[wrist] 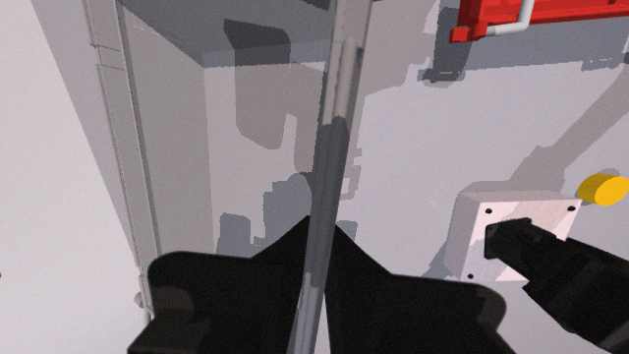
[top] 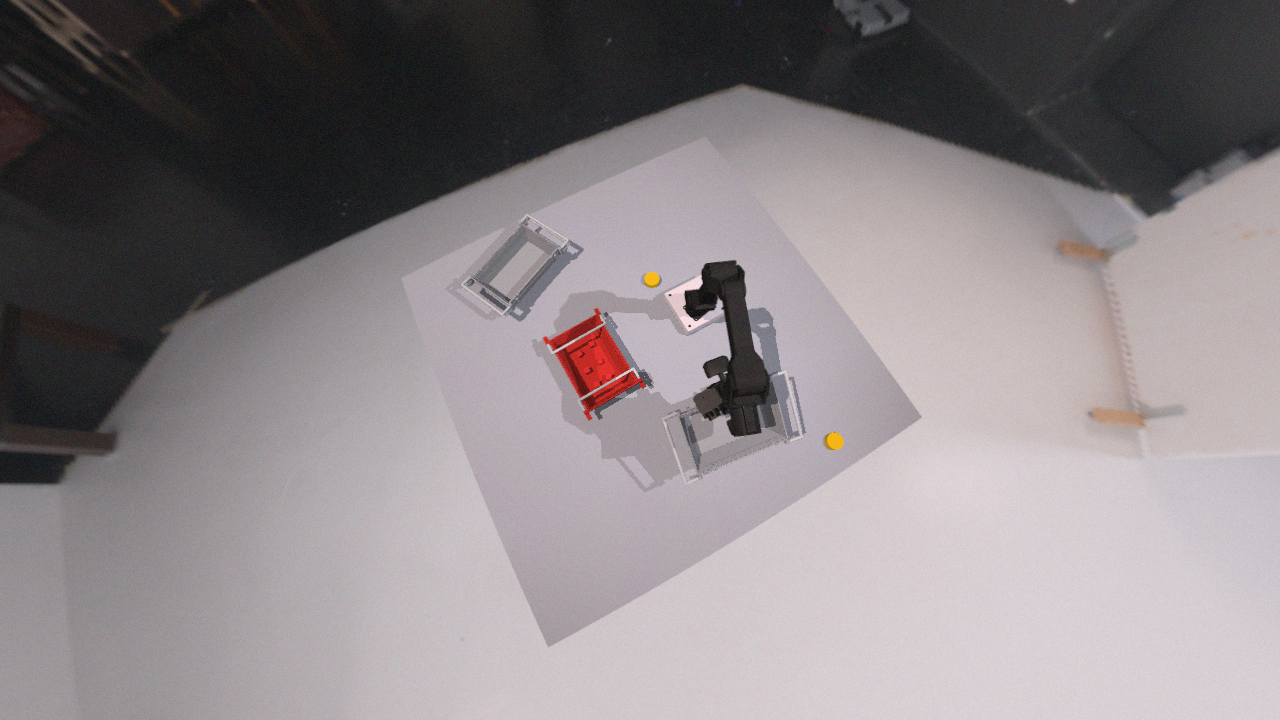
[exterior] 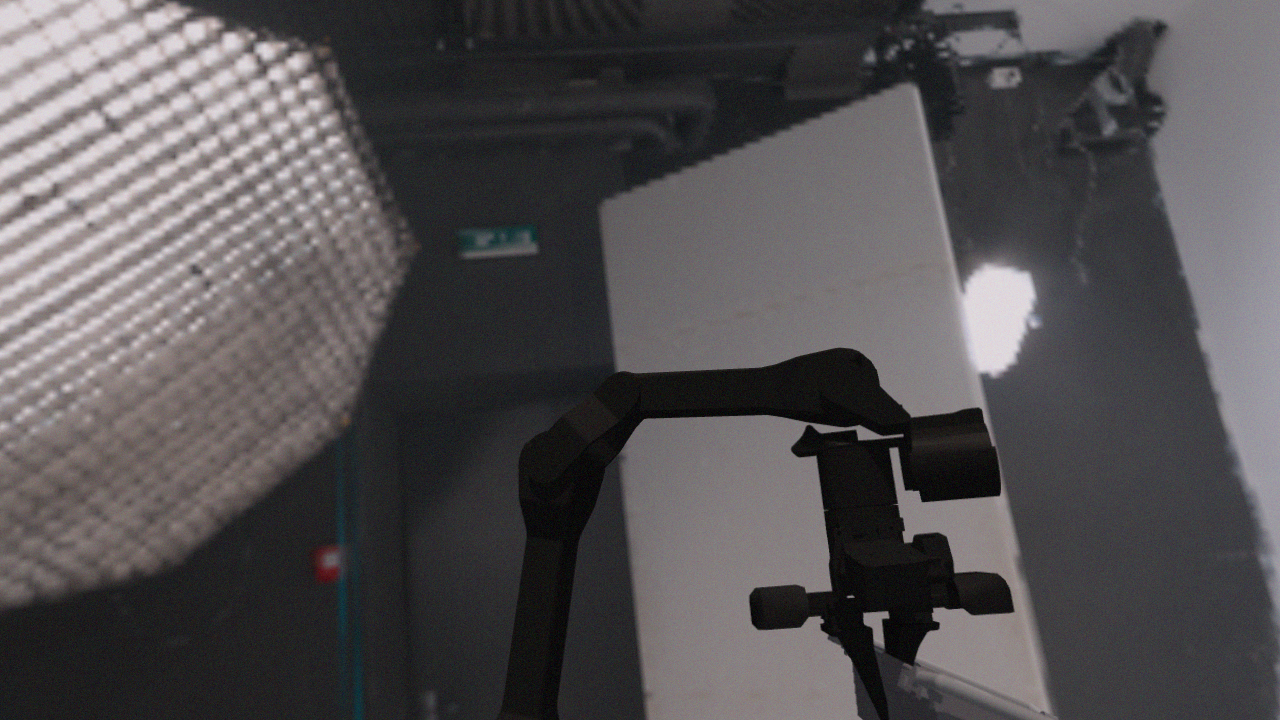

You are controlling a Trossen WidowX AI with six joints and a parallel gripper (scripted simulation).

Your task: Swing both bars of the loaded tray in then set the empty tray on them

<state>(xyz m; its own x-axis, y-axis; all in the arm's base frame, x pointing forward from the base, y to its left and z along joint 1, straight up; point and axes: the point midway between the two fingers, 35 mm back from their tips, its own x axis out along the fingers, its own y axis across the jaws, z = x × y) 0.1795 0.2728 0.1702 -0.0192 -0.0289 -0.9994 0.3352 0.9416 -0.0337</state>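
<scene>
The grey tray is 30 mm ahead of my gripper tip and 70 mm to the left of it.
</scene>
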